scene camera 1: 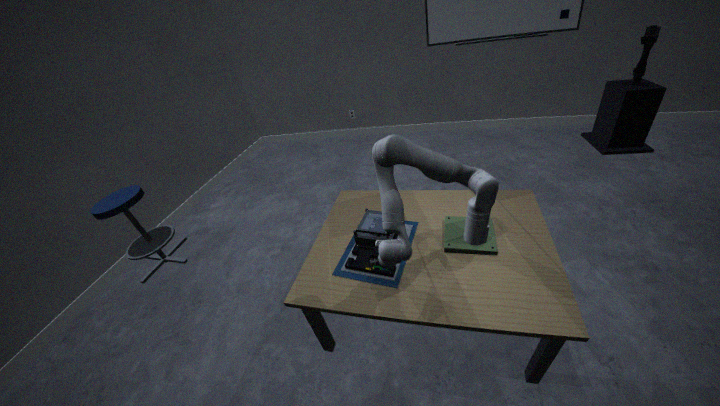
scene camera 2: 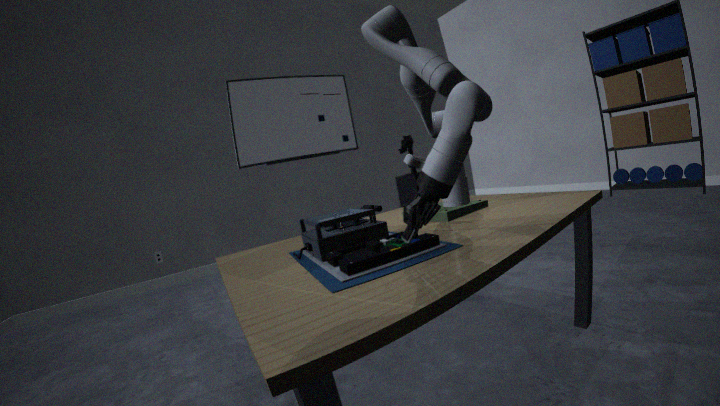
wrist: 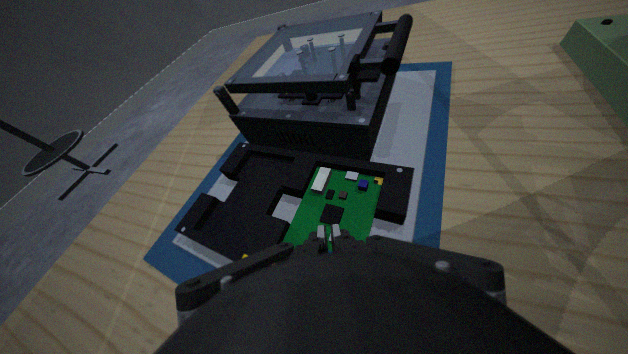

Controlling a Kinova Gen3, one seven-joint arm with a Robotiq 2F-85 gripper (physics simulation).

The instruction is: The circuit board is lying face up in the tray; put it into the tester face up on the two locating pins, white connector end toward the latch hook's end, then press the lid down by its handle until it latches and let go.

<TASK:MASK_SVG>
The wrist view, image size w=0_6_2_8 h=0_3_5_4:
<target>gripper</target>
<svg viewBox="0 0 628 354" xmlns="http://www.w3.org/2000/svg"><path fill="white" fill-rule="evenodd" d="M153 353L575 354L507 307L504 267L501 264L481 257L380 235L366 237L365 243L363 240L356 240L349 234L348 230L339 229L339 224L330 224L331 253L328 253L326 225L319 225L317 231L309 233L309 238L304 241L303 245L296 245L294 248L293 243L281 242L179 284L175 288L178 328Z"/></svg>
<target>green circuit board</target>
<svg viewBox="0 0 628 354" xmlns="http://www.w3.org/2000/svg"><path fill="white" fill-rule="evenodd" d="M317 166L283 242L293 243L294 248L296 245L303 245L304 241L309 238L309 233L317 231L319 225L326 225L328 253L331 253L330 224L339 224L339 229L348 230L349 234L356 240L363 240L366 243L365 238L370 234L383 178Z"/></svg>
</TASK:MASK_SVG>
